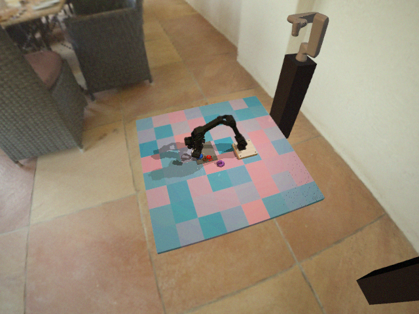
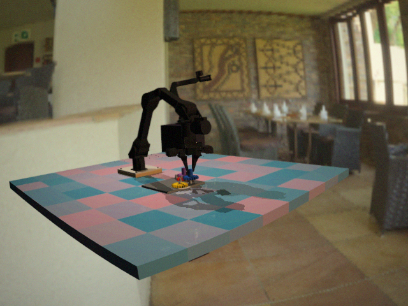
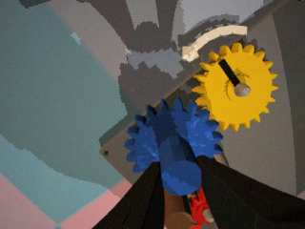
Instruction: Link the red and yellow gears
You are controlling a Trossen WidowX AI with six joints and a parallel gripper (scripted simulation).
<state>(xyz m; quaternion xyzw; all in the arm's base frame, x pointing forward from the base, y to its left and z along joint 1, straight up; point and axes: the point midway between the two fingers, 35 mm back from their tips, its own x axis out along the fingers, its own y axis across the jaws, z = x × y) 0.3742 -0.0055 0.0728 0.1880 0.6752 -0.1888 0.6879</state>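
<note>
Now: the yellow gear 6 cm to the right of my gripper tip and 4 cm below it. The rest, counted from my gripper tip: blue gear 1 cm below; white arrow 7 cm to the right, 5 cm below, 4 cm ahead; red gear 8 cm behind, 4 cm below, 2 cm to the left.
</note>
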